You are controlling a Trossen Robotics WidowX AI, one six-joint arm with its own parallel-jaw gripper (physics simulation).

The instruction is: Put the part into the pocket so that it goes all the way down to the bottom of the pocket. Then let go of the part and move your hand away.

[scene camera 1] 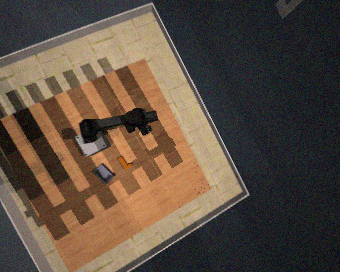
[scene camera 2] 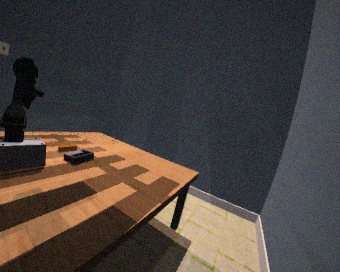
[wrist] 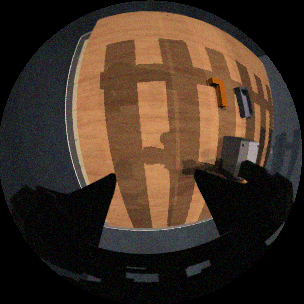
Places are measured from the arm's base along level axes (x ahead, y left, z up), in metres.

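Pixels of known places: gripper, fingertip midpoint: (scene camera 2: 26,107) (wrist: 155,175); arm's base, origin of the base link: (scene camera 1: 91,137) (scene camera 2: 13,140) (wrist: 243,168).
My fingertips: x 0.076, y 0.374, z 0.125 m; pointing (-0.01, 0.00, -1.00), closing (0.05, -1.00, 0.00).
For each thing: its middle in the pictures, then the offset to it from my fingertips. Level surfaces: height alone.
- orange L-shaped piece, body centre: (wrist: 217,92) (scene camera 2: 66,147) (scene camera 1: 125,161) dx +0.198, dy -0.253, dz -0.215 m
- dark grey-blue block, body centre: (wrist: 244,101) (scene camera 2: 79,156) (scene camera 1: 104,173) dx +0.213, dy -0.438, dz -0.212 m
- wooden table, its level: dz -0.230 m
The part, an orange L-shaped piece (scene camera 1: 124,163) (scene camera 2: 67,148) (wrist: 220,94), lies flat on the table, a little apart from the pocket. The pocket is a recess in a dark grey-blue block (scene camera 1: 98,174) (scene camera 2: 80,160) (wrist: 240,103) that lies on the table with its opening upward; the orange part is outside it. My gripper (scene camera 1: 152,124) (wrist: 155,175) is open and empty, high above the table and away from both the part and the block. In the wrist view its two black fingers stand wide apart, with table surface showing between them.
A grey box-shaped base (scene camera 1: 93,146) (scene camera 2: 22,156) (wrist: 232,152) stands under the arm, near the pocket block. The wooden table (scene camera 1: 125,225) (scene camera 2: 150,162) (wrist: 150,30) carries dark striped shadows. Its edge and a black leg (scene camera 2: 180,210) show in the second scene view.
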